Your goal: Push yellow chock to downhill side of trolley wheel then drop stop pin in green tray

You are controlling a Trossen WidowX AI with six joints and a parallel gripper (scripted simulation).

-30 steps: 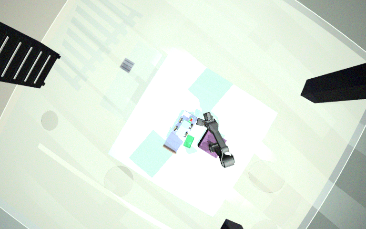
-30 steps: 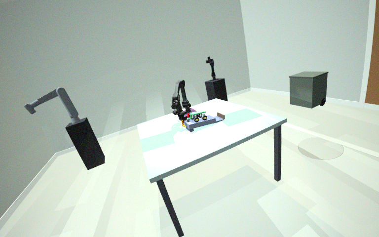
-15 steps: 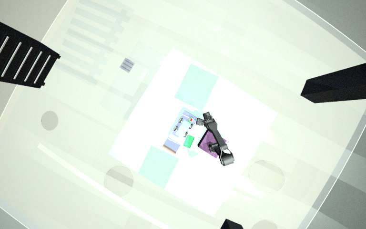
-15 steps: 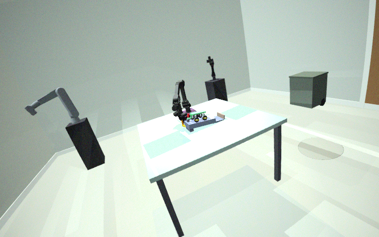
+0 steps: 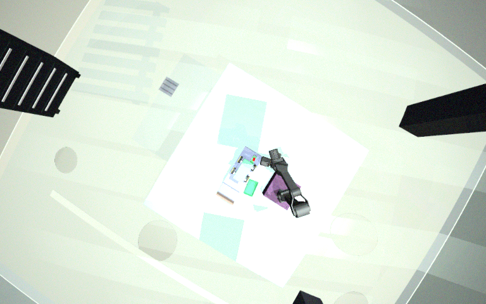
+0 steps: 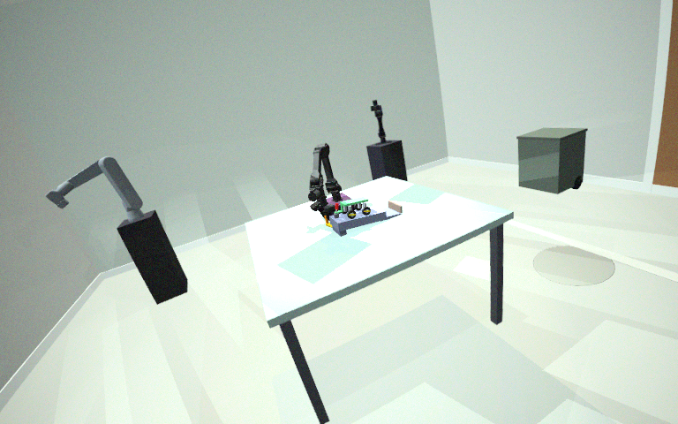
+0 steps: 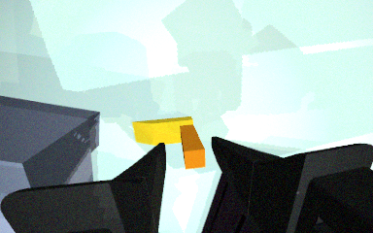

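The yellow chock is 2 cm below my gripper tip and 2 cm ahead of it. From my gripper tip the other things lie so: trolley 17 cm ahead, 12 cm to the left, 7 cm above; then red-headed stop pin 14 cm ahead, 8 cm above, 2 cm to the left; then ramp 17 cm ahead, 13 cm to the left.
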